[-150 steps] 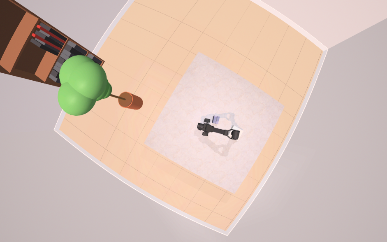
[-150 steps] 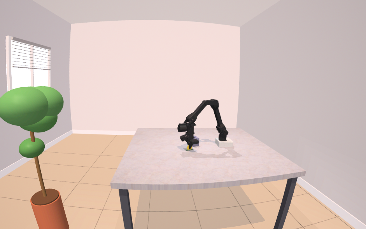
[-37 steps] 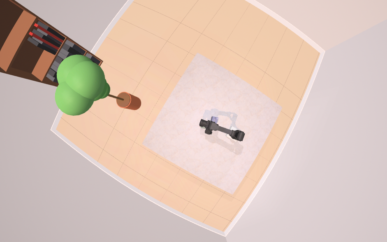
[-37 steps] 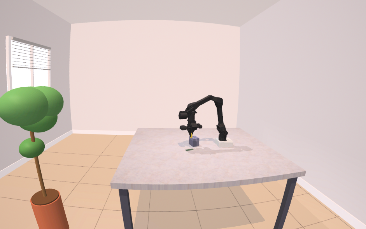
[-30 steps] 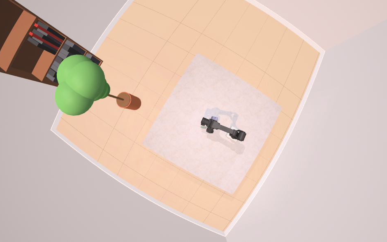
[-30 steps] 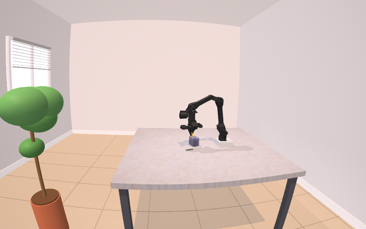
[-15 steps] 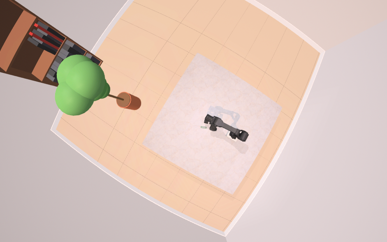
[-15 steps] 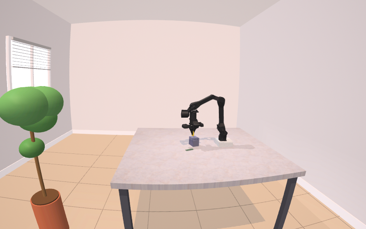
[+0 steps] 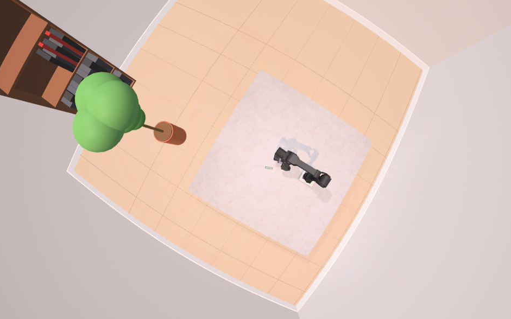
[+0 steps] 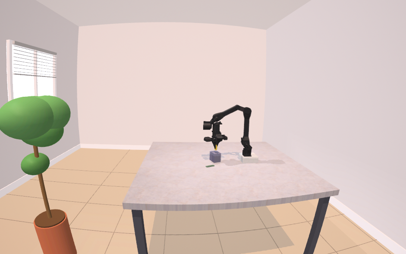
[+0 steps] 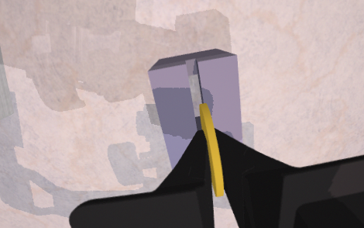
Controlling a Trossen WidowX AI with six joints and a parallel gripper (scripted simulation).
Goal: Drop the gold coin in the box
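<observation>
Now: the gold coin 10 mm above my gripper tip.
</observation>
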